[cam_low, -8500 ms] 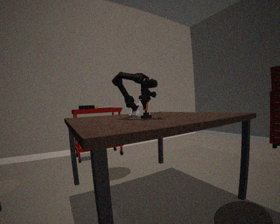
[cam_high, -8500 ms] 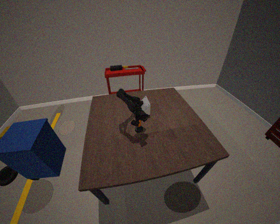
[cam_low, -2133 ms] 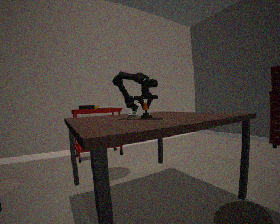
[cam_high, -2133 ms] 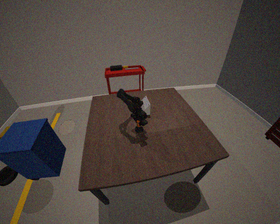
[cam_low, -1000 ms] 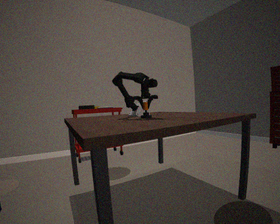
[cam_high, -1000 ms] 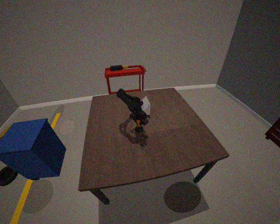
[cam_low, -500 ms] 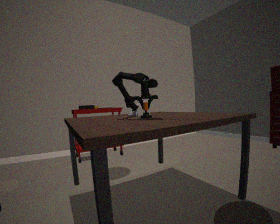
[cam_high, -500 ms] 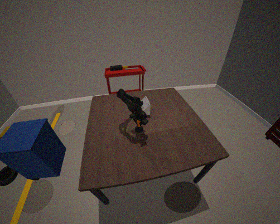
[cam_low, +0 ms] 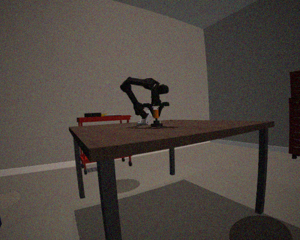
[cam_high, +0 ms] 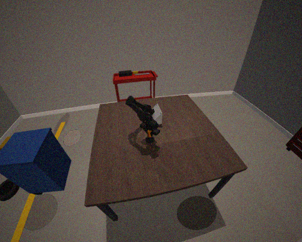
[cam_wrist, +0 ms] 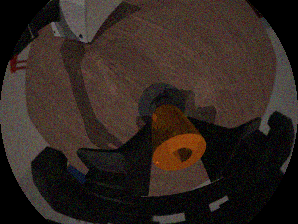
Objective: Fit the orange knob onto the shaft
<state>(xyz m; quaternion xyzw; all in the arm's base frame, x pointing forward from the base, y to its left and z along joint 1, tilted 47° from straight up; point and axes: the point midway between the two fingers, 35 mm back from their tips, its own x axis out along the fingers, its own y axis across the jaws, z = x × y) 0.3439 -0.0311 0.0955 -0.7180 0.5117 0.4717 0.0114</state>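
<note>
Right now the orange knob is 2 cm above my gripper tip. Also, from my gripper tip: round dark pedestal: 4 cm below.
</note>
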